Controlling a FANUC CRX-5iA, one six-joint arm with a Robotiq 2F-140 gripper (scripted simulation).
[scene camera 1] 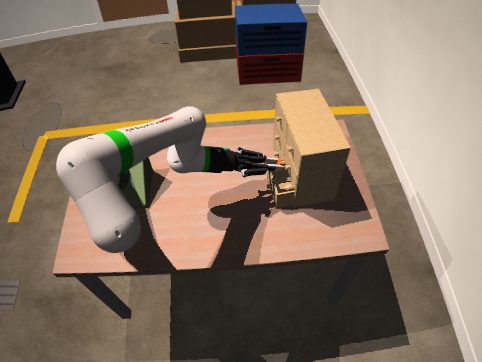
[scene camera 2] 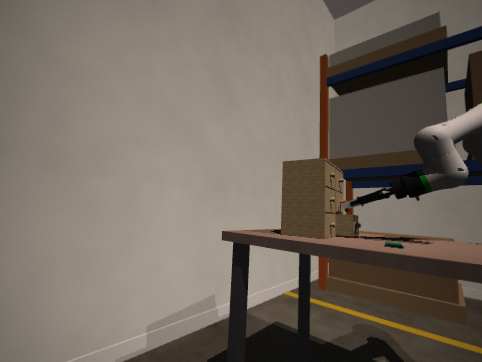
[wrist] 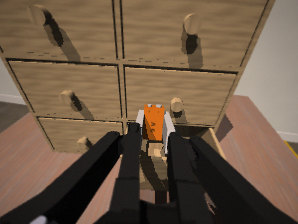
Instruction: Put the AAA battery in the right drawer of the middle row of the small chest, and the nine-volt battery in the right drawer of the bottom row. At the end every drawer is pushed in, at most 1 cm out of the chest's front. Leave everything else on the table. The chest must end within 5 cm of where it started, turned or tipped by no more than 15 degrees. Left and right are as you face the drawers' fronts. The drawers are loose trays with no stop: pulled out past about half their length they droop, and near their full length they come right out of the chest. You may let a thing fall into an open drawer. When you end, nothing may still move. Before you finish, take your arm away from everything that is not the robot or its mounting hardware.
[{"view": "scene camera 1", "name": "my gripper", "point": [281,165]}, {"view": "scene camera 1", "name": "drawer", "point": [281,180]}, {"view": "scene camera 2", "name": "small wooden chest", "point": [303,211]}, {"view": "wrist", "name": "my gripper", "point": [153,119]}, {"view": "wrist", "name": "drawer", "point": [153,167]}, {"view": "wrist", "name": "drawer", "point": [64,133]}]
